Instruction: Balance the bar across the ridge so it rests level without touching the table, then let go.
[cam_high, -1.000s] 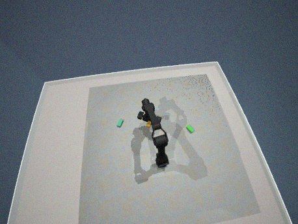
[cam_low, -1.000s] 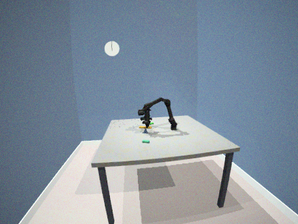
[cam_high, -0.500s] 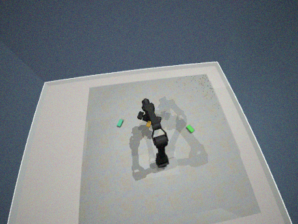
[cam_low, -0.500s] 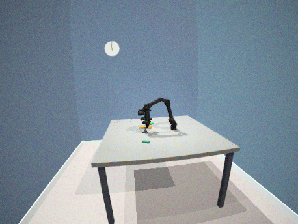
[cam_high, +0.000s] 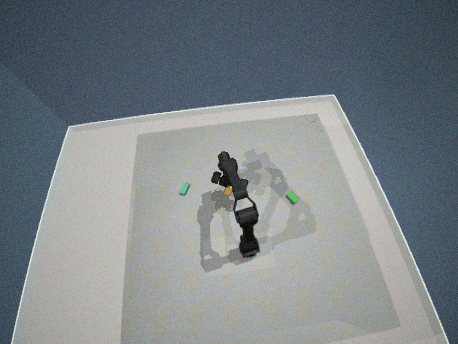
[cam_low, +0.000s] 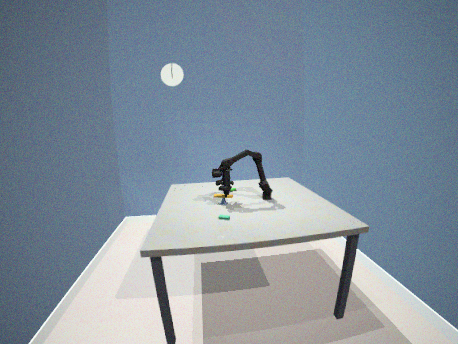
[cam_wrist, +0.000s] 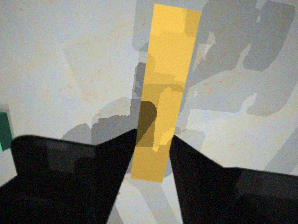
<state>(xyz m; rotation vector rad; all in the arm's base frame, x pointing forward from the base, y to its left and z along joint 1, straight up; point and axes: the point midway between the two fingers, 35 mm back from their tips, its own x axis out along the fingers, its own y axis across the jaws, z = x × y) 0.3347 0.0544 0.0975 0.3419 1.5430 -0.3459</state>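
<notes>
The yellow bar is 3 cm ahead of my gripper tip and 1 cm to the right of it. The rest, counted from my gripper tip: blue-grey ridge (3 cm ahead, 1 cm to the right, 4 cm below); teal block (5 cm ahead, 27 cm to the left, 5 cm below).
</notes>
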